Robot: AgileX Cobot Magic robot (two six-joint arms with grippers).
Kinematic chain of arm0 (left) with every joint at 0, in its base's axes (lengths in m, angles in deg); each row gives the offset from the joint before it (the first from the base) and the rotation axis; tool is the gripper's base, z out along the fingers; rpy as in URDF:
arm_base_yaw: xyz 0 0 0.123 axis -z
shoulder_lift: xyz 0 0 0 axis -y
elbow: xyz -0.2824 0 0.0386 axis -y
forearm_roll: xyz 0.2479 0 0.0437 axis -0.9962 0 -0.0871
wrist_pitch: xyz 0 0 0 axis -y
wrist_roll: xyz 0.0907 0 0.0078 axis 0.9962 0 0.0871
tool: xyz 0 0 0 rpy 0 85 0
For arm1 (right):
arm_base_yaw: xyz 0 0 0.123 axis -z
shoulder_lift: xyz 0 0 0 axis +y
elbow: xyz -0.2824 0 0.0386 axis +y
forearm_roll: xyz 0.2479 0 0.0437 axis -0.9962 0 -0.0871
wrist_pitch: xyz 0 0 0 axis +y
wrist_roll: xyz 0.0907 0 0.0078 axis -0.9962 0 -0.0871
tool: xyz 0 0 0 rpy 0 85 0
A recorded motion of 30 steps. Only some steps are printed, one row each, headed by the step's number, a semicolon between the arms.
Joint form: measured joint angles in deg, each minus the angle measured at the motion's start. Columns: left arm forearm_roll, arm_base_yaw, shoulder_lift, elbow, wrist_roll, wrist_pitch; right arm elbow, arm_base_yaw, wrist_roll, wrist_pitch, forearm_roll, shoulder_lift.
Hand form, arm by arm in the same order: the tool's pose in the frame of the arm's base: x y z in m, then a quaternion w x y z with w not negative. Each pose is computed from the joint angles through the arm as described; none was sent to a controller.
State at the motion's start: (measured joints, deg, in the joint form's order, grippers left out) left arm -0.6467 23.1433 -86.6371 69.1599 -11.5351 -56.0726; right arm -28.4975 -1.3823 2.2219 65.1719 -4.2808 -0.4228
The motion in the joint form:
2: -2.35 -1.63 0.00 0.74 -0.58 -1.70; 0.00 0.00 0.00 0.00 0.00 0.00
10: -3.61 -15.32 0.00 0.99 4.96 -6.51; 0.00 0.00 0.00 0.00 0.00 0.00
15: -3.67 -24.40 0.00 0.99 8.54 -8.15; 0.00 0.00 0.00 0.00 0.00 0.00
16: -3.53 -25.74 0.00 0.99 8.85 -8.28; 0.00 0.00 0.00 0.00 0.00 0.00
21: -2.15 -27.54 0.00 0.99 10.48 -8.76; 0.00 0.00 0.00 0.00 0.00 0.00
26: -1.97 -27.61 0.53 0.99 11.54 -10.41; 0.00 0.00 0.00 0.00 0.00 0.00
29: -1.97 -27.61 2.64 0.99 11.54 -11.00; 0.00 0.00 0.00 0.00 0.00 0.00
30: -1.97 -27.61 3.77 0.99 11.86 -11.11; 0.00 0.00 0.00 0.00 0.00 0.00
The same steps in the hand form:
2: 0.2840 -0.1076 0.2924 0.17721 0.09034 0.97961 -0.02822; -0.0093 0.0059 0.2705 0.49043 -0.03034 0.87030 0.03364
10: 0.2950 -0.0345 0.2914 0.14177 0.02315 0.98948 0.01739; -0.0093 0.0059 0.2705 0.49043 -0.03034 0.87030 0.03364
15: 0.2943 0.0126 0.2907 0.12482 -0.02476 0.99129 0.03380; -0.0093 0.0059 0.2705 0.49043 -0.03034 0.87030 0.03364
16: 0.2937 0.0193 0.2906 0.12320 -0.03410 0.99120 0.03445; -0.0093 0.0059 0.2705 0.49043 -0.03034 0.87030 0.03364
21: 0.2923 0.0265 0.2903 0.11834 -0.03954 0.99183 0.02663; -0.0093 0.0059 0.2705 0.49043 -0.03034 0.87030 0.03364
26: 0.2882 0.0263 0.2924 0.10843 -0.03192 0.99325 0.02606; -0.0093 0.0059 0.2705 0.49043 -0.03034 0.87030 0.03364
29: 0.2809 0.0258 0.3027 0.12158 -0.03238 0.99169 0.02672; -0.0093 0.0059 0.2705 0.49043 -0.03034 0.87030 0.03364
30: 0.2771 0.0255 0.3082 0.13032 -0.02980 0.99064 0.02750; -0.0093 0.0059 0.2705 0.49043 -0.03034 0.87030 0.03364

